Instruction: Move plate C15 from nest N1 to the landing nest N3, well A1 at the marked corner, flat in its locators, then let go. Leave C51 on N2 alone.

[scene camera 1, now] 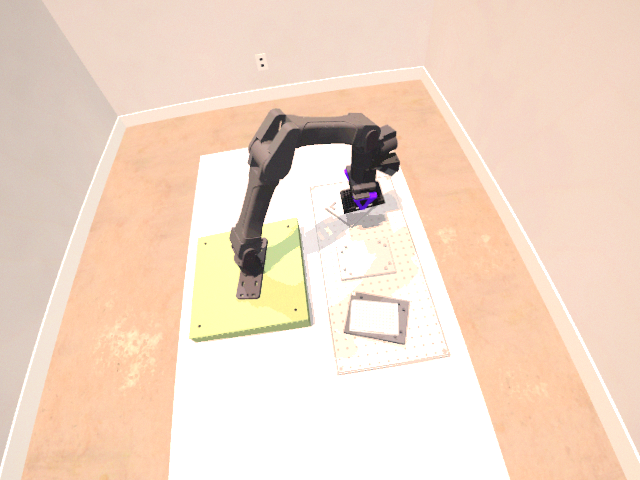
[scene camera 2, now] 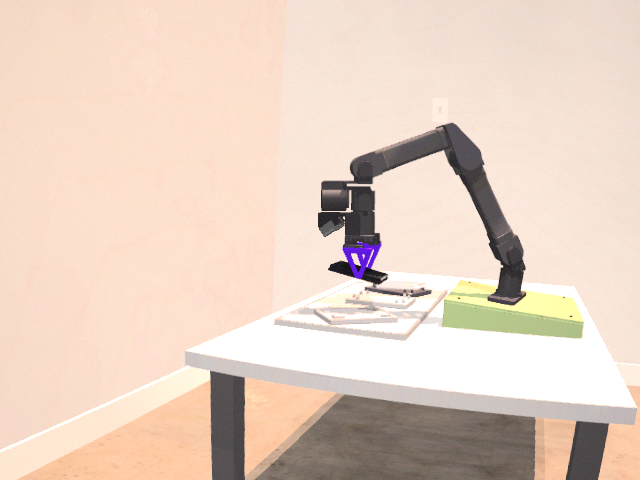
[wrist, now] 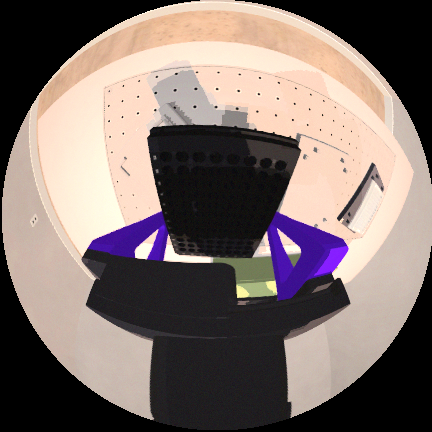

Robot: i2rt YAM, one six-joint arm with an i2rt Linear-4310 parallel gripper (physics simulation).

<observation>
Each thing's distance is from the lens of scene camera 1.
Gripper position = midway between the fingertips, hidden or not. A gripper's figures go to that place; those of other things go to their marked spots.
my gripper (scene camera 1: 358, 199): 1.00 m
grey-framed white plate (scene camera 1: 366, 316): 0.88 m
</observation>
